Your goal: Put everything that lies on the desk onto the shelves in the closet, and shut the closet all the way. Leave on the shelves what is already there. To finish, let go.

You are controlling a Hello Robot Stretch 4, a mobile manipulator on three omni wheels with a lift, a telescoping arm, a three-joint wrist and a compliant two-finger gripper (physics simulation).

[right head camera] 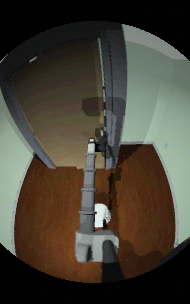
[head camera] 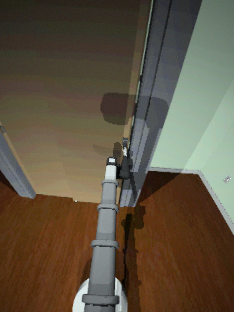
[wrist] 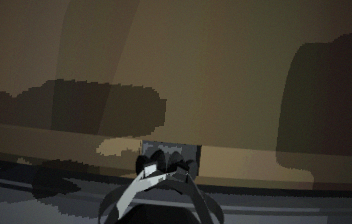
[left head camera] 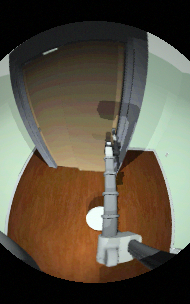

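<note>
The closet's tan sliding door (head camera: 70, 100) (left head camera: 70, 100) (right head camera: 60, 100) (wrist: 230, 75) fills most of the doorway. A thin light strip shows between its right edge and the grey door frame (head camera: 167, 55) (right head camera: 116, 65) in the head and right head views. A small grey recessed pull (wrist: 192, 150) sits near that edge of the door. My gripper (head camera: 125, 149) (wrist: 166, 163) is shut, its fingertips close together in front of the pull and overlapping it in the wrist view. Nothing shows held between the fingers. Whether they touch the pull's side is unclear. The desk and shelves do not show.
The left door frame post (head camera: 15, 167) (left head camera: 41, 135) stands across the doorway. A pale green wall (head camera: 215, 100) (right head camera: 150, 100) is at the right. My arm (head camera: 106, 220) (left head camera: 110, 200) reaches forward over the wooden floor (head camera: 185, 240). Dark shadows lie on the door.
</note>
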